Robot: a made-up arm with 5 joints. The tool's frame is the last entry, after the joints.
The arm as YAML. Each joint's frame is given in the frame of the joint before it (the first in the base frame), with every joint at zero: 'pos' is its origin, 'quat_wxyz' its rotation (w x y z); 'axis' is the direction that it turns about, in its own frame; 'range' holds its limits. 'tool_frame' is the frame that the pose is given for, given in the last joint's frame.
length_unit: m
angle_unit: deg
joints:
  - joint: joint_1
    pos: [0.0, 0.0, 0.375]
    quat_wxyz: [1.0, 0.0, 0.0, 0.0]
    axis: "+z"
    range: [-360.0, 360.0]
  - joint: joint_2
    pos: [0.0, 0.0, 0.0]
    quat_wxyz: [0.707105, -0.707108, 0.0, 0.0]
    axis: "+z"
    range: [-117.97, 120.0]
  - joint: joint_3
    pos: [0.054, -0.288, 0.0]
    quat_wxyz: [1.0, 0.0, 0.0, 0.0]
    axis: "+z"
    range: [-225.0, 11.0]
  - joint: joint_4
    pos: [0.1, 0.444, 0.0]
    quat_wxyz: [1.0, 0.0, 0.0, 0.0]
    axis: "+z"
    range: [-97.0, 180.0]
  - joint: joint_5
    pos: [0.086, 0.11, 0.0]
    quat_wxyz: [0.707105, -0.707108, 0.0, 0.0]
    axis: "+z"
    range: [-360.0, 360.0]
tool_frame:
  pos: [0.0, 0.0, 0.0]
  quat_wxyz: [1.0, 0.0, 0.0, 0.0]
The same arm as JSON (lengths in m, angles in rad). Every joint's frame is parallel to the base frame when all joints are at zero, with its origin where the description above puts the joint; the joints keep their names.
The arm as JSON. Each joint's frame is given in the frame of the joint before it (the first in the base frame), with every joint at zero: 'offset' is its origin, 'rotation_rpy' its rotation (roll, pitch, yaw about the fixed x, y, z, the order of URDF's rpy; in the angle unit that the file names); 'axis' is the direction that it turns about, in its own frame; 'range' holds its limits. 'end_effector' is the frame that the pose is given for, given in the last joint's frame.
{"length_unit": "m", "angle_unit": "rad", "chain": [
  {"id": "joint_1", "offset": [0.0, 0.0, 0.375], "rotation_rpy": [0.0, 0.0, 0.0], "axis": [0.0, 0.0, 1.0], "range": [-6.2832, 6.2832]},
  {"id": "joint_2", "offset": [0.0, 0.0, 0.0], "rotation_rpy": [0.0, 0.0, 0.0], "axis": [0.0, 1.0, 0.0], "range": [-2.059, 2.0944]},
  {"id": "joint_3", "offset": [0.054, 0.0, 0.288], "rotation_rpy": [0.0, 0.0, 0.0], "axis": [0.0, 1.0, 0.0], "range": [-3.927, 0.192]},
  {"id": "joint_4", "offset": [0.1, 0.0, -0.444], "rotation_rpy": [0.0, 0.0, 0.0], "axis": [0.0, 1.0, 0.0], "range": [-1.693, 3.1416]},
  {"id": "joint_5", "offset": [0.086, 0.0, -0.11], "rotation_rpy": [0.0, 0.0, 0.0], "axis": [0.0, 0.0, -1.0], "range": [-6.2832, 6.2832]}
], "end_effector": {"offset": [0.0, 0.0, 0.0], "rotation_rpy": [3.1416, 0.0, 0.0]}}

